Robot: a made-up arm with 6 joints. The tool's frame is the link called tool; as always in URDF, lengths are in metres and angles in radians. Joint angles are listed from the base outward.
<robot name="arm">
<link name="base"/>
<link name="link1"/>
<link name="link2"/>
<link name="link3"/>
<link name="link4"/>
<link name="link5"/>
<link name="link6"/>
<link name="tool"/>
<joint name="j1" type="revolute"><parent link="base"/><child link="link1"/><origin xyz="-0.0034 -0.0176 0.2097" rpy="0 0 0"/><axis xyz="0 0 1"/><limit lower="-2.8" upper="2.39"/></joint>
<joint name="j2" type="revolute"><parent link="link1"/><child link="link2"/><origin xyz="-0.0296 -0.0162 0.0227" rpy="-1.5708 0 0"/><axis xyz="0 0 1"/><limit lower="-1.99" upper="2.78"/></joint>
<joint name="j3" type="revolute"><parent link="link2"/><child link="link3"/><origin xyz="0.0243 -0.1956 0.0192" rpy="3.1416 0 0"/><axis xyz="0 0 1"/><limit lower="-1.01" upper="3.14"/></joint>
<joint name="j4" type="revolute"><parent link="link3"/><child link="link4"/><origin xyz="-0.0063 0.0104 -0.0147" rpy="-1.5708 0 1.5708"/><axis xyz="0 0 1"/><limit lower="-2.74" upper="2.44"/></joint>
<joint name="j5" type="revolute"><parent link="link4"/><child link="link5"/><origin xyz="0.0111 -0.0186 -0.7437" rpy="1.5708 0 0"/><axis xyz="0 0 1"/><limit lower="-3.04" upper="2.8"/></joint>
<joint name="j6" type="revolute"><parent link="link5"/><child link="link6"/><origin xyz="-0.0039 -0.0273 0.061" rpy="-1.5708 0 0"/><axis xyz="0 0 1"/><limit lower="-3.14" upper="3.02"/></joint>
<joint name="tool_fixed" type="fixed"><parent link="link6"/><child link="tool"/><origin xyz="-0.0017 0.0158 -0.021" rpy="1.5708 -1.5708 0"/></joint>
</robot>
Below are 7 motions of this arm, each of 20 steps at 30 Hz.
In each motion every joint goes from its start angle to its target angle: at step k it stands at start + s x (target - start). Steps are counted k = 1, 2, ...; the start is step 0. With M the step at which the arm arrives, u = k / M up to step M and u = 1 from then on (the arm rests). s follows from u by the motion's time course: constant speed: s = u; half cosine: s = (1 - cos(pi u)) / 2; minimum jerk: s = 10 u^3 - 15 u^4 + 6 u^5.
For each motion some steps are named. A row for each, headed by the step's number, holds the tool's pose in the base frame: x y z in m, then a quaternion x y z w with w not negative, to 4 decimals.
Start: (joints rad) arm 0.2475 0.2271 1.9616 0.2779 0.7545 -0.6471
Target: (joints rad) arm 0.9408 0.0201 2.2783 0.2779 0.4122 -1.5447
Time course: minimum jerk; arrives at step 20
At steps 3, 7, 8, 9, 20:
3: -0.1604 -0.0946 1.1625 0.4335 0.2910 -0.1360 0.8419
7: -0.2279 -0.1533 1.1390 0.3449 0.3155 -0.0320 0.8835
8: -0.2497 -0.1820 1.1273 0.3086 0.3206 0.0101 0.8955
9: -0.2699 -0.2162 1.1131 0.2687 0.3232 0.0564 0.9056
20: -0.2904 -0.4884 0.9826 0.0054 0.2608 0.3586 0.8963

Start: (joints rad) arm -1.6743 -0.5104 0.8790 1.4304 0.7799 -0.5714
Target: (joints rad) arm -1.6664 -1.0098 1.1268 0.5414 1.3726 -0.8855
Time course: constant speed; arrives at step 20
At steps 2, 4, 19, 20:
2: 0.0592 0.0929 1.1827 -0.3415 0.3681 0.8543 0.1341
4: 0.0613 0.1631 1.1734 -0.3391 0.3781 0.8591 0.0631
19: 0.0517 0.6175 0.9518 0.1180 -0.4672 -0.7674 0.4230
20: 0.0498 0.6410 0.9296 0.0927 -0.4727 -0.7530 0.4484

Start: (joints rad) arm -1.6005 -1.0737 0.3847 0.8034 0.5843 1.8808
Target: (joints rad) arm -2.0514 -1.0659 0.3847 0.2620 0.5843 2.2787
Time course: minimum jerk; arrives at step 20
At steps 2, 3, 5, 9, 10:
2: -0.0234 0.1718 1.1398 -0.2175 0.8335 0.0871 0.5004
3: -0.0226 0.1716 1.1397 -0.2164 0.8334 0.0845 0.5015
5: -0.0196 0.1704 1.1395 -0.2115 0.8327 0.0730 0.5065
9: -0.0081 0.1644 1.1385 -0.1919 0.8282 0.0277 0.5259
10: -0.0048 0.1621 1.1381 -0.1857 0.8263 0.0136 0.5316

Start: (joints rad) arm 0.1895 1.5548 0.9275 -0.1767 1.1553 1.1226
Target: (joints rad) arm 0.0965 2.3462 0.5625 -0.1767 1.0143 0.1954
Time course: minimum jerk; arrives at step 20
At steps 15, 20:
15: 0.0808 -0.0635 -0.6831 0.2287 -0.5693 0.7599 0.2147
20: -0.0229 -0.0738 -0.6844 0.2622 -0.5858 0.7177 0.2702

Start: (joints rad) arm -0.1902 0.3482 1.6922 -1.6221 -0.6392 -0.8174
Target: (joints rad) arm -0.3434 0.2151 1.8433 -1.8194 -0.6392 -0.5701
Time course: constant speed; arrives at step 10
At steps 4, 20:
4: 0.1924 -0.0269 1.1807 -0.3923 0.7612 0.0269 0.5157
20: 0.0510 0.0144 1.1979 -0.3721 0.7085 -0.0689 0.5957

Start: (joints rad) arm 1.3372 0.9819 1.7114 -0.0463 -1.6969 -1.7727
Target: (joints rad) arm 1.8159 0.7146 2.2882 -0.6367 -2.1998 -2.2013
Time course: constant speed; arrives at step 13
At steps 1, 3, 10, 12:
1: 0.1903 0.6466 0.8284 0.5523 -0.6885 0.1973 0.4266
3: 0.1288 0.5896 0.8943 0.6050 -0.6481 0.1746 0.4283
10: -0.0068 0.3091 1.0526 0.7659 -0.4726 0.1594 0.4057
12: -0.0167 0.2157 1.0746 0.8025 -0.4208 0.1697 0.3874

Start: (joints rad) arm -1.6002 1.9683 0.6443 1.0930 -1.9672 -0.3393
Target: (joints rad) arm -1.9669 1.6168 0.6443 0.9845 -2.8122 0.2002
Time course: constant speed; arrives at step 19
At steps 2, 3, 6, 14, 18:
2: -0.0700 -0.4089 -0.5300 0.5040 -0.0187 -0.3580 0.7858
3: -0.0777 -0.4211 -0.5198 0.5102 -0.0183 -0.3809 0.7709
6: -0.1034 -0.4562 -0.4881 0.5274 -0.0221 -0.4488 0.7211
14: -0.1879 -0.5352 -0.3957 0.5567 -0.0681 -0.6161 0.5531
18: -0.2381 -0.5656 -0.3457 0.5591 -0.1086 -0.6862 0.4525

